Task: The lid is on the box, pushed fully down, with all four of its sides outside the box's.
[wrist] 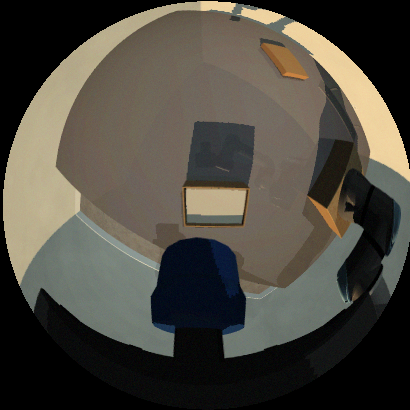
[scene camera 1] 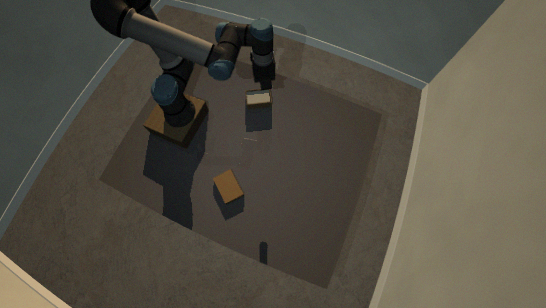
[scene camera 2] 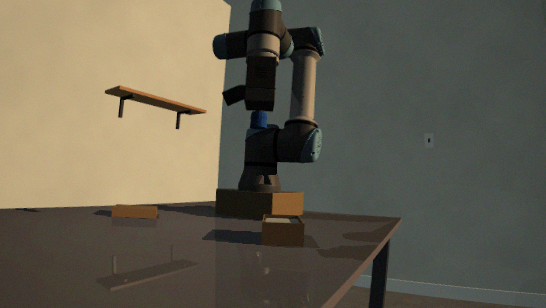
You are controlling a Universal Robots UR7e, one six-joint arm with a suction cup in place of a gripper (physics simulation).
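Note:
The box stands upright on the table with its open side up. A pale surface that looks reflective shows inside its brown walls. The lid, an orange-brown slab with its closed face up, lies on the table apart from the box, turned at an angle to it. My suction cup is blue, holds nothing and hangs high above the table. In the wrist view it shows just below the box's near rim. The lid's underside is hidden.
The arm stands on a brown plinth on the table, beside the box. A wooden shelf is fixed to the cream wall. The table's edge runs near the box in scene camera 2.

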